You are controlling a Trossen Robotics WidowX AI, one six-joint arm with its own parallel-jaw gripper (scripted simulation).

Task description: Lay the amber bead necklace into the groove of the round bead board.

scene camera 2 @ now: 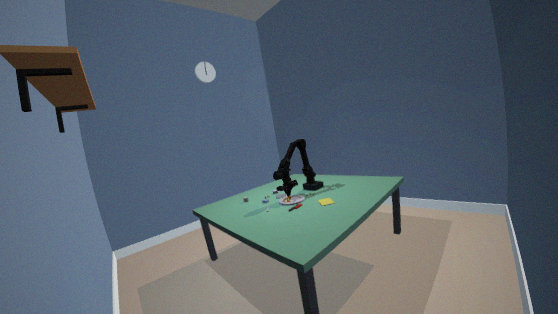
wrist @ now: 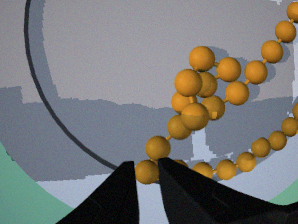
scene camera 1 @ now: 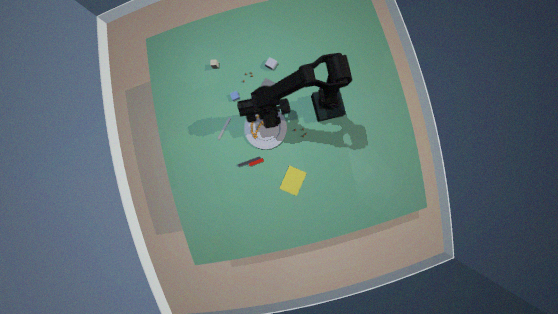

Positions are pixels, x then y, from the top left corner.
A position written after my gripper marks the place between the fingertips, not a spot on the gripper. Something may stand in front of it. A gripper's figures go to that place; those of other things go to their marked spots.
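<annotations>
My gripper (wrist: pixel 146 169), 0.10 m from the lens. Round grey bead board (wrist: pixel 122 67), 0.09 m from the lens.
</annotations>
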